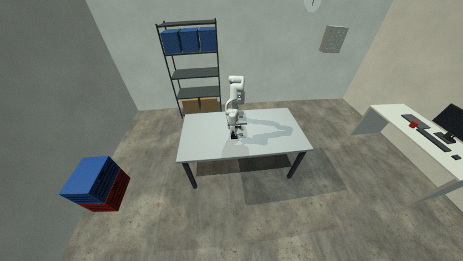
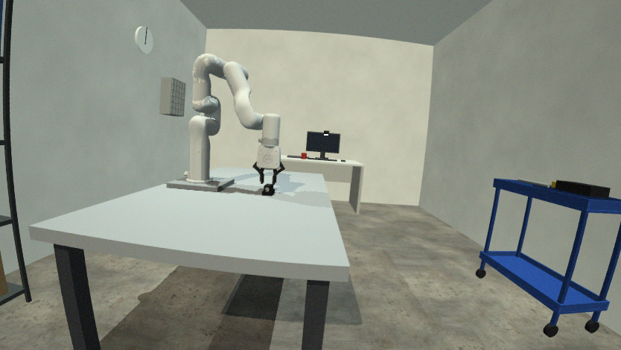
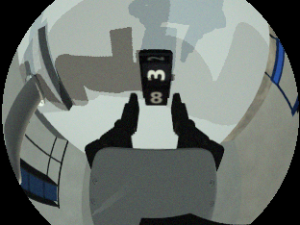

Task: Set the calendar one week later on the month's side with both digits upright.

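Right now my hand is 40 mm above the cube.
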